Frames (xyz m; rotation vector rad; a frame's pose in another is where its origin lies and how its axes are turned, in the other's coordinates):
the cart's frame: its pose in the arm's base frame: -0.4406 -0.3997 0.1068 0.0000 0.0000 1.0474
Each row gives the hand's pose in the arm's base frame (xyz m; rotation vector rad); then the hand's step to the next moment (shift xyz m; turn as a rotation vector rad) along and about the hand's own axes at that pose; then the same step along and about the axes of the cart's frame.
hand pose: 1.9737 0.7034 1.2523 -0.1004 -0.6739 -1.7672
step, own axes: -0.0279 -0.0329 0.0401 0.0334 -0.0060 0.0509
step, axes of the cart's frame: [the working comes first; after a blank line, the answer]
step, axes of the arm's base frame: -0.0321 0.0485 0.0093 -0.0298 -0.0030 0.0533

0.0260 0.0520 0.0093 -0.0175 0.0243 0.0533
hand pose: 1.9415 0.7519 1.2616 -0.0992 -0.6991 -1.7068
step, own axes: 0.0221 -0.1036 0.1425 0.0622 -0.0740 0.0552
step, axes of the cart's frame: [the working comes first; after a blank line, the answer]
step, axes of the arm's base frame: -0.1436 0.0611 0.0847 -0.1011 -0.0196 0.0424

-0.0189 0.1549 0.0847 -0.0675 0.0777 0.0424
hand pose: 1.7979 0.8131 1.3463 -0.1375 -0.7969 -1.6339
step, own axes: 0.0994 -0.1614 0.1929 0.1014 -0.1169 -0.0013
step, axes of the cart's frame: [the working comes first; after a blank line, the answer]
step, axes of the arm's base frame: -0.2362 0.0281 0.1287 -0.1304 -0.0833 0.0018

-0.0937 0.2186 0.1287 -0.1373 0.0713 0.0018
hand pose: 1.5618 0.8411 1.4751 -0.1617 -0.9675 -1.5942
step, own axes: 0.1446 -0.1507 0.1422 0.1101 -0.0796 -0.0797
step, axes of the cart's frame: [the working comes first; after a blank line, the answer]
step, axes of the arm's base frame: -0.2294 -0.0239 0.1032 -0.0692 -0.1392 -0.0253

-0.1353 0.1868 0.1032 -0.1552 -0.0097 -0.0253
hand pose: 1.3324 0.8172 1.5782 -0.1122 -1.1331 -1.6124
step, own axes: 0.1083 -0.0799 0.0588 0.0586 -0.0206 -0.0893
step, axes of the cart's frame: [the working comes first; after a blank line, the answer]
step, axes of the arm's base frame: -0.1329 -0.0403 0.0478 0.0022 -0.1057 -0.0256

-0.1013 0.0950 0.0478 -0.0904 -0.0548 -0.0256
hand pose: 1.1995 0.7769 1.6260 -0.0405 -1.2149 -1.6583
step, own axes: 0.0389 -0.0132 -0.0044 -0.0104 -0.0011 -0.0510
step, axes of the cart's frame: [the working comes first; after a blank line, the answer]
step, axes of the arm's base frame: -0.0256 -0.0308 0.0101 0.0295 -0.0293 -0.0313

-0.0395 0.0067 0.0101 -0.0107 -0.0402 -0.0313
